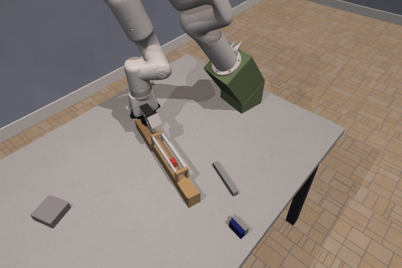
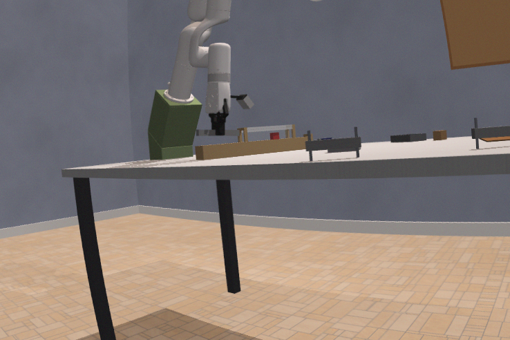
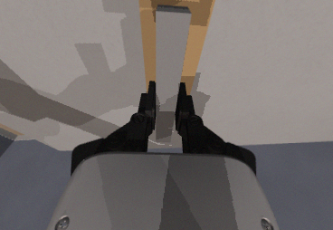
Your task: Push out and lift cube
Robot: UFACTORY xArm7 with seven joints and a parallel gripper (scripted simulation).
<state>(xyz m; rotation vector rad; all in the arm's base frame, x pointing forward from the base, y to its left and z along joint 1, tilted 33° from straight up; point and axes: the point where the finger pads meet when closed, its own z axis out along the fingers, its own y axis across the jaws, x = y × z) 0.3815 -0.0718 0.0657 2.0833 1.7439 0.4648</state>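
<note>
Right now the wooden channel is 3 cm ahead of my hand, 19 cm to the left of it and 4 cm below it. The rest, counted from my hand: brown cube: 55 cm ahead, 51 cm to the left, 8 cm below; flat grey block: 44 cm ahead, 9 cm to the left, 8 cm below; blue block: 1 cm ahead, 53 cm to the left, 8 cm below.
</note>
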